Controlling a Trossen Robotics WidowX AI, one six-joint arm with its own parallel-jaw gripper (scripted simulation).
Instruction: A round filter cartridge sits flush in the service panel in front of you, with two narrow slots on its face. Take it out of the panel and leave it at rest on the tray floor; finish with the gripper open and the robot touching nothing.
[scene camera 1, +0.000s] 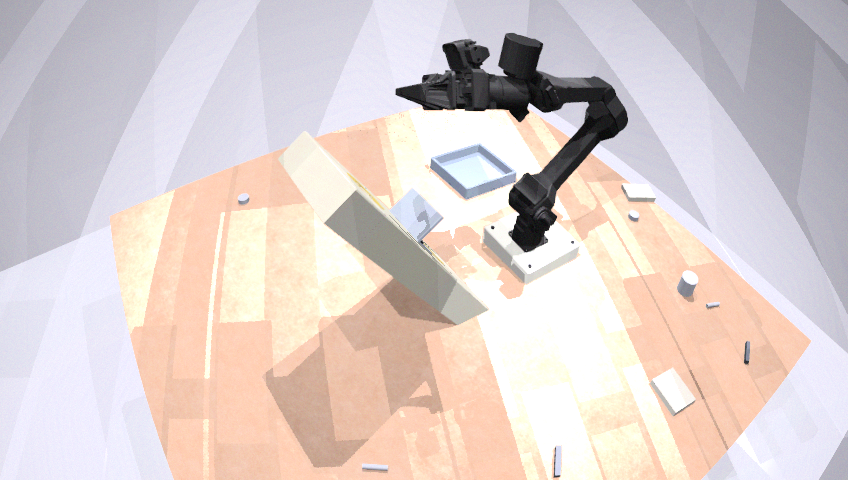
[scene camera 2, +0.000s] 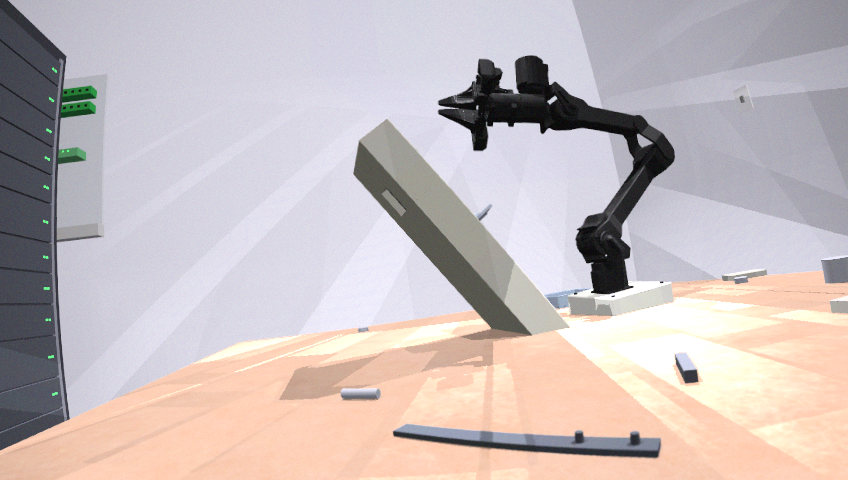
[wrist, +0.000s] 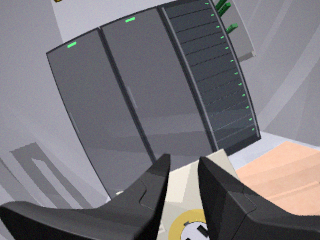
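Labels:
The gripper is visible in the wrist view, in scene camera 1 and in scene camera 2 (438, 107). The same spot on the gripper (wrist: 141, 204) is (scene camera 1: 435, 81).

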